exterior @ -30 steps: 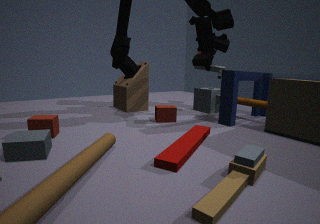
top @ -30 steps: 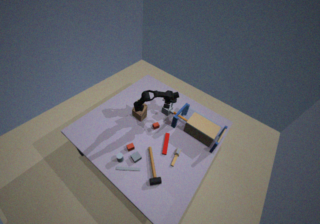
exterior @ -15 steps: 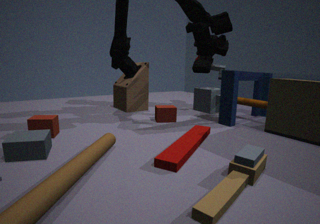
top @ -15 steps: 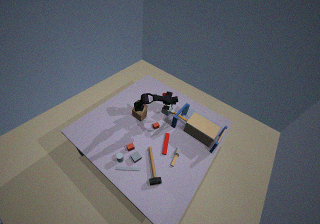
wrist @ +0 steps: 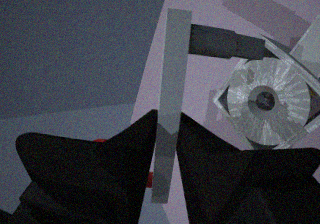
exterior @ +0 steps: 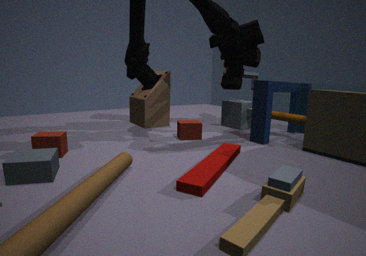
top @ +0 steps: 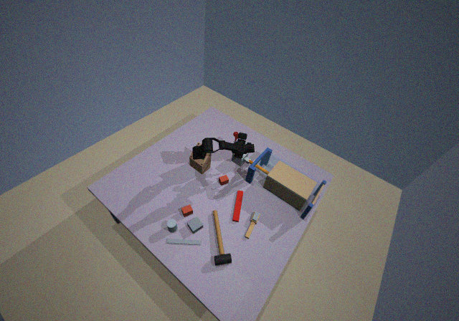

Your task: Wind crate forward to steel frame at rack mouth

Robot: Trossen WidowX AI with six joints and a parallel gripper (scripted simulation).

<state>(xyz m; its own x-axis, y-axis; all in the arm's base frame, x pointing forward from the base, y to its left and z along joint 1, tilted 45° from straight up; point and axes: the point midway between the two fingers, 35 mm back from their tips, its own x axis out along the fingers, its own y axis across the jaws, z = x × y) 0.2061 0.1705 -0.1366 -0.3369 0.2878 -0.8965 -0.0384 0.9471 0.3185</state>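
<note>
The red knob lies 5 cm behind my gripper tip, 4 cm above it and 1 cm to the right of it. Round my gripper tip: blue front frame 18 cm ahead, 7 cm below, 4 cm to the right; grey winch 15 cm below, 3 cm to the right; winch handle 1 cm to the right, 1 cm behind, 1 cm above.
</note>
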